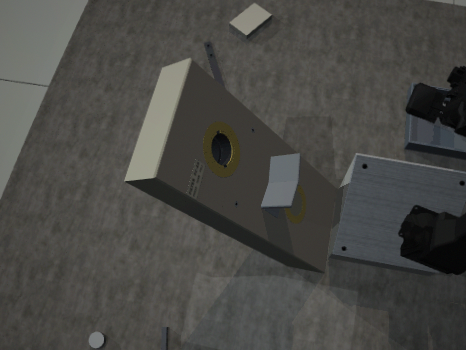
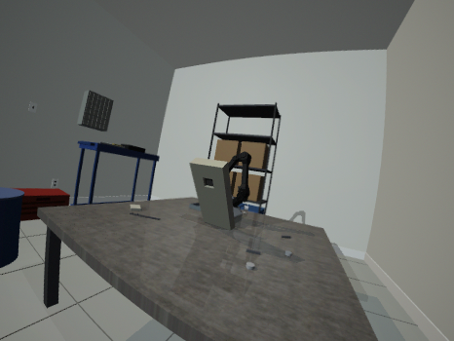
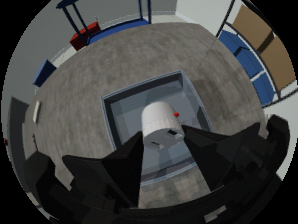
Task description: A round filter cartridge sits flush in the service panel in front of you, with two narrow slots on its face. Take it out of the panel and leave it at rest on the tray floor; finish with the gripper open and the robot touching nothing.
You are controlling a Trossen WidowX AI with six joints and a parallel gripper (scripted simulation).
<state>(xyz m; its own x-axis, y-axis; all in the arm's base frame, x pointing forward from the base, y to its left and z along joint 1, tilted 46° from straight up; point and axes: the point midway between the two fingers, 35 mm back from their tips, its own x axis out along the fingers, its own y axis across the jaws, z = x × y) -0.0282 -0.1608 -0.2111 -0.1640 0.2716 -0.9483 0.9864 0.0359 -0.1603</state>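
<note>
The round filter cartridge lies right at my gripper tip. The rest, counted from my gripper tip: block 490 mm ahead, 150 mm to the right, 40 mm below; tray 10 mm to the right, 40 mm below.
</note>
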